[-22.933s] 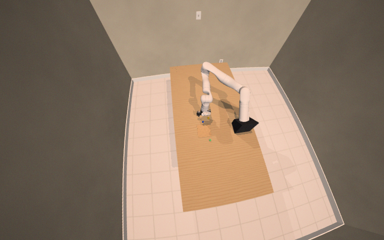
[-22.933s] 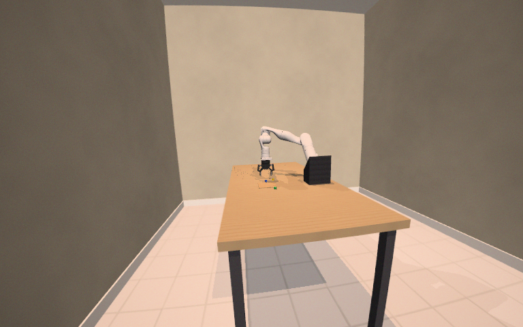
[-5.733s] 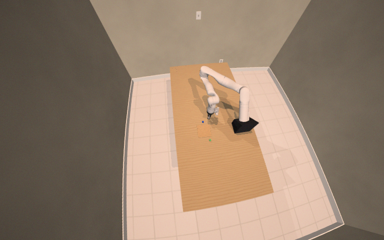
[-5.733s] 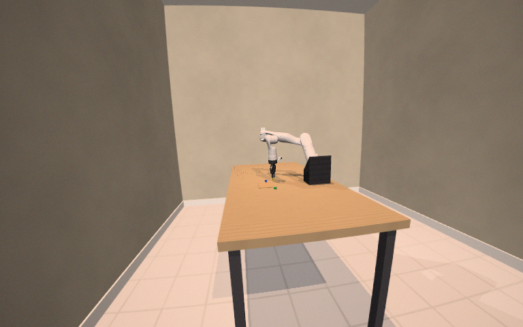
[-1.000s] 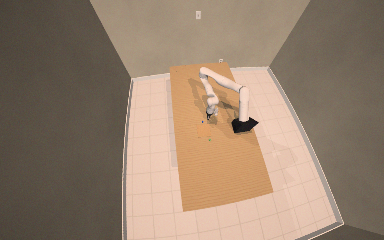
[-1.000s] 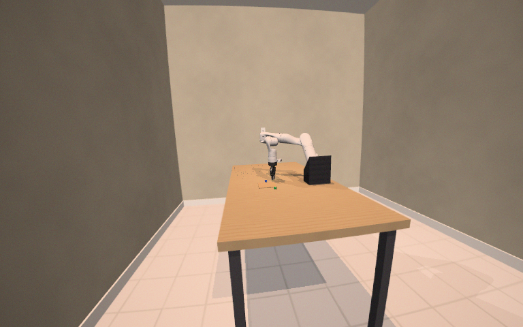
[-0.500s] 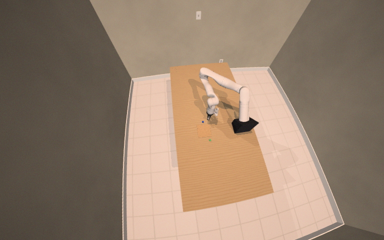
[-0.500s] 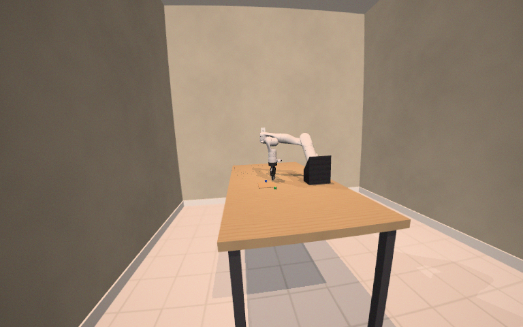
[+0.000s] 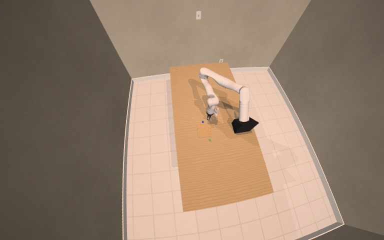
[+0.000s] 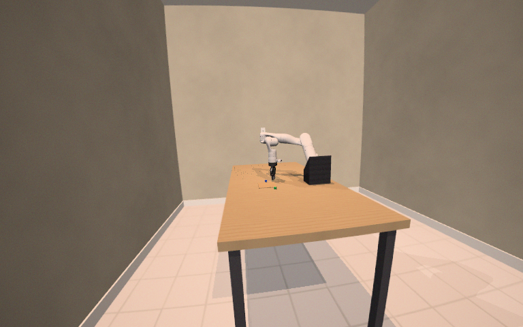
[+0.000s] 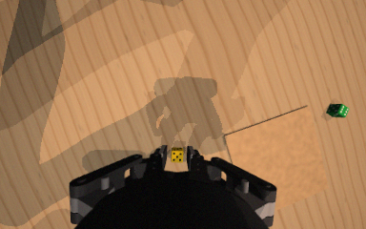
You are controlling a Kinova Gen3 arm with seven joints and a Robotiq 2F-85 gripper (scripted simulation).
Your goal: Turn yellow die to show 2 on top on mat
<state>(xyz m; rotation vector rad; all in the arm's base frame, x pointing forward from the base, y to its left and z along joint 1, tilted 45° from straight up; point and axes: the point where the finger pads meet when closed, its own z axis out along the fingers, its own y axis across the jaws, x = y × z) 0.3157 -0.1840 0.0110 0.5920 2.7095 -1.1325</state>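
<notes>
Right now my hand is 2 cm above the yellow die. From my hand the other things lie so: green die 25 cm to the left, 4 cm ahead, 2 cm below; then blue die 7 cm ahead, 4 cm to the left, 2 cm below; then tan mat 14 cm to the left, 8 cm ahead, 2 cm below.
</notes>
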